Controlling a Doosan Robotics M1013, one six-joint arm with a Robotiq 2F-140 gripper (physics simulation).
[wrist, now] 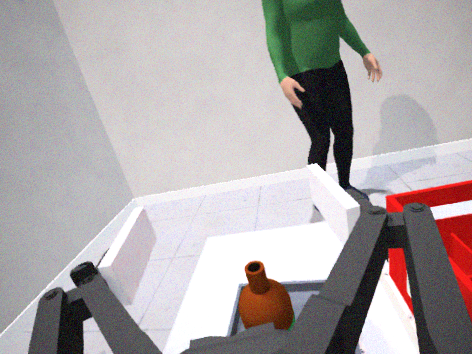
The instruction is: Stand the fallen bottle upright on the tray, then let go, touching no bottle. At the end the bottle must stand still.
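Frame: origin at the arm's base, x ahead, y left, z up, level; millimetres.
Where they show: gripper, fingertip midpoint: (pixel 228 203).
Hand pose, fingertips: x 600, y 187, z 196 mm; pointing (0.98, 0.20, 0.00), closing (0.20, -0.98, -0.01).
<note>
After its pixels a point has its place.
The brown bottle (pixel 266 304) {y 198, x 666, z 12 mm} stands upright on the grey tray (pixel 306 287) {y 152, x 791, z -92 mm}, low in the wrist view. Its open neck points up, and a sliver of its green band shows at the right. Its base is hidden behind the gripper's dark body. My gripper (pixel 228 203) {y 187, x 600, z 196 mm} is wide open, with nothing between its white finger pads. The pads show higher in the view than the bottle, to its left and right, and look apart from it. Much of the tray is hidden by the gripper.
A red crate (pixel 425 197) {y -40, x 790, z 58 mm} with dividers is at the right, behind the right finger linkage. The tray lies on a white table (pixel 210 270) {y 360, x 877, z -107 mm}. A person (pixel 315 40) in a green top and black trousers stands beyond the table, before a grey wall.
</note>
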